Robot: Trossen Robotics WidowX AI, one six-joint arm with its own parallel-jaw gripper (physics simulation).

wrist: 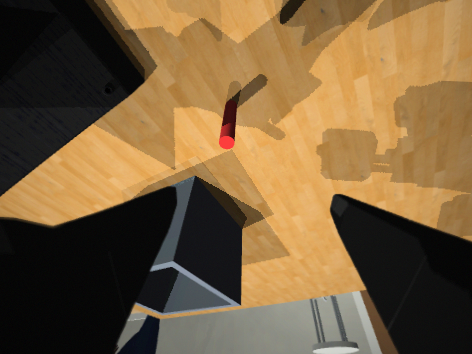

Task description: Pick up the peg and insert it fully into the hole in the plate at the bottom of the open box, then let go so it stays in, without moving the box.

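Places are measured from the arm's base along level axes (x ahead, y left, z up), in metres.
Pixels of known places: gripper, between the fingertips: (254, 198).
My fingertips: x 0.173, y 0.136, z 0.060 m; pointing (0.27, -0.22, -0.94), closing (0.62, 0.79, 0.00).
Observation:
Behind a point stands the place of what it marks.
The red peg (228, 125) @(x 0.174, y 0.110, z -0.047 m) stands upright on the wooden surface in the upper middle of the wrist view, its bright round top towards the camera. The open box (212, 245) @(x 0.302, y -0.017, z -0.023 m), dark-walled with a pale grey rim, stands below the peg in the view, apart from it, and is partly covered by the left finger. The plate and its hole at the box's bottom are hidden. My gripper (254, 198) @(x 0.173, y 0.136, z 0.060 m) is open and empty, its black fingers wide apart at the lower left and lower right. The peg shows beyond the fingertips, above the gap between them.
A large black structure (55, 115) @(x 0.073, y 0.009, z -0.022 m) fills the upper left. Part of a dark object (291, 11) shows at the top edge. Shadows lie over the wooden surface (295, 200) @(x 0.375, y 0.094, z -0.108 m). A grey floor (240, 330) and a round-based stand (336, 347) show at the bottom.

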